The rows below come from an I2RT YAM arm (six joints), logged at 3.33 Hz.
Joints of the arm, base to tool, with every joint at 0 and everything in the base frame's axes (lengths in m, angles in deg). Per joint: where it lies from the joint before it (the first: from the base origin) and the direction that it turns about. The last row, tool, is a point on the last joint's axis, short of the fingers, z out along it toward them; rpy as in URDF.
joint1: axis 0 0 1 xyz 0.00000 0.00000 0.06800
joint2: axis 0 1 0 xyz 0.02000 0.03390 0.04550
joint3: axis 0 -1 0 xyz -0.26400 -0.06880 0.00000
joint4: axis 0 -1 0 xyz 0.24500 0.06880 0.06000
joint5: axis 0 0 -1 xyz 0.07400 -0.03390 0.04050
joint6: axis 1 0 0 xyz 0.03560 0.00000 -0.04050
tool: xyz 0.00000 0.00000 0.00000 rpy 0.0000 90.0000 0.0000
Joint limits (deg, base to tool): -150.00..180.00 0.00..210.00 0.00..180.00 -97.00..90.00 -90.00..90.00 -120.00..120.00
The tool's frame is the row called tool.
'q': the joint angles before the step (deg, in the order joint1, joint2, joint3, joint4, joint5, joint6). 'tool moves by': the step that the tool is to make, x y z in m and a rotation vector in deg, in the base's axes. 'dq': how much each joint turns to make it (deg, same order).
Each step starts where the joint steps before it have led.
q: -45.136 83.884 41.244 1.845 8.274 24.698
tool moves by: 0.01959 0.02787 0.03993 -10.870 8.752 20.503
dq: 6.343 -5.746 4.047 -6.526 -2.251 -19.891
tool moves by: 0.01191 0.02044 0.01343 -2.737 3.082 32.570
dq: 2.021 -0.969 3.224 -6.865 -21.523 -22.266
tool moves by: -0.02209 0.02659 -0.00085 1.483 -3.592 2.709
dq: 1.404 -8.526 -6.989 1.033 -3.097 1.839
